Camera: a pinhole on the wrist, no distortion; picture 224 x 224 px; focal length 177.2 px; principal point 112.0 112.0 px. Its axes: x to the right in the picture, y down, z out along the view. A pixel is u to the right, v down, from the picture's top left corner.
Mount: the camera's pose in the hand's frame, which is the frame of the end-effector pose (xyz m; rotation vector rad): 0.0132 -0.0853 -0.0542 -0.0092 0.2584 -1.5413
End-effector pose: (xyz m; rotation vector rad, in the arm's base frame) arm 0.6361 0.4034 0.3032 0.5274 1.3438 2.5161
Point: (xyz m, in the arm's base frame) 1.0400 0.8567 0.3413
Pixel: 128.3 15.6
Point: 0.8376 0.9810 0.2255
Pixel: 179.6 82.0
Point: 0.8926 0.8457 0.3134
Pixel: 139.4 52.5
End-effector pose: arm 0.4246 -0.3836 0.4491 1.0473 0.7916 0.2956
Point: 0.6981 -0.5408 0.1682
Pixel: 190.8 193.2
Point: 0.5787 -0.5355 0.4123
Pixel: 83.0 98.2
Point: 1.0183 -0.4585 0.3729
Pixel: 65.5 210.1
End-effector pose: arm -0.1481 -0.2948 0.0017 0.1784 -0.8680 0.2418
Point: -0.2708 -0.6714 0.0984
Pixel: 214.8 42.7
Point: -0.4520 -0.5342 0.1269
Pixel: 104.4 17.3
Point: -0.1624 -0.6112 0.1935
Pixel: 204.2 129.2
